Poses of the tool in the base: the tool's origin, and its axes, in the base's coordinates. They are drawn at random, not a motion.
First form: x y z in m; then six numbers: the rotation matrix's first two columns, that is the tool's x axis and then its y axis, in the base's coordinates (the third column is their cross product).
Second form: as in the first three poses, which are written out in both.
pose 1, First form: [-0.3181 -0.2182 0.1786 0.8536 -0.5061 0.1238 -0.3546 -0.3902 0.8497]
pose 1, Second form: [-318.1 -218.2 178.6 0.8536 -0.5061 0.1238 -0.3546 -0.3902 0.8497]
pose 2, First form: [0.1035 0.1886 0.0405 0.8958 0.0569 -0.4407 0.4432 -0.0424 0.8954]
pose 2, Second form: [103.5 188.6 40.5 0.8958 0.0569 -0.4407 0.4432 -0.0424 0.8954]
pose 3, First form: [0.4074 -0.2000 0.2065 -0.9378 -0.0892 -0.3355 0.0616 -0.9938 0.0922]
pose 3, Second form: [407.4 -200.0 206.5 -0.9378 -0.0892 -0.3355 0.0616 -0.9938 0.0922]
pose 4, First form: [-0.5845 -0.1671 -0.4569 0.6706 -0.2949 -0.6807 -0.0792 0.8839 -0.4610]
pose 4, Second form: [-584.5 -167.1 -456.9 0.6706 -0.2949 -0.6807 -0.0792 0.8839 -0.4610]
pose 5, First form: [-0.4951 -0.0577 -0.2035 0.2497 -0.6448 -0.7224 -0.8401 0.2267 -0.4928]
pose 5, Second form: [-495.1 -57.7 -203.5 0.2497 -0.6448 -0.7224 -0.8401 0.2267 -0.4928]
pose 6, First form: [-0.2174 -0.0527 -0.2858 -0.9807 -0.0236 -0.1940 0.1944 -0.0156 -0.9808]
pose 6, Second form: [-217.4 -52.7 -285.8 -0.9807 -0.0236 -0.1940 0.1944 -0.0156 -0.9808]
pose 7, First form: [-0.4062 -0.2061 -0.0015 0.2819 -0.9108 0.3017 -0.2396 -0.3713 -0.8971]
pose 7, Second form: [-406.2 -206.1 -1.5 0.2819 -0.9108 0.3017 -0.2396 -0.3713 -0.8971]
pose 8, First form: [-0.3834 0.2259 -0.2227 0.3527 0.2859 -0.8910 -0.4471 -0.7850 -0.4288]
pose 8, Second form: [-383.4 225.9 -222.7 0.3527 0.2859 -0.8910 -0.4471 -0.7850 -0.4288]
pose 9, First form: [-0.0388 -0.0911 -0.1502 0.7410 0.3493 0.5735 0.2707 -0.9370 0.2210]
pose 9, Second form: [-38.8 -91.1 -150.2 0.7410 0.3493 0.5735 0.2707 -0.9370 0.2210]
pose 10, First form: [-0.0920 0.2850 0.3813 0.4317 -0.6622 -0.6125 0.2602 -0.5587 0.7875]
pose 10, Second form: [-92.0 285.0 381.3 0.4317 -0.6622 -0.6125 0.2602 -0.5587 0.7875]
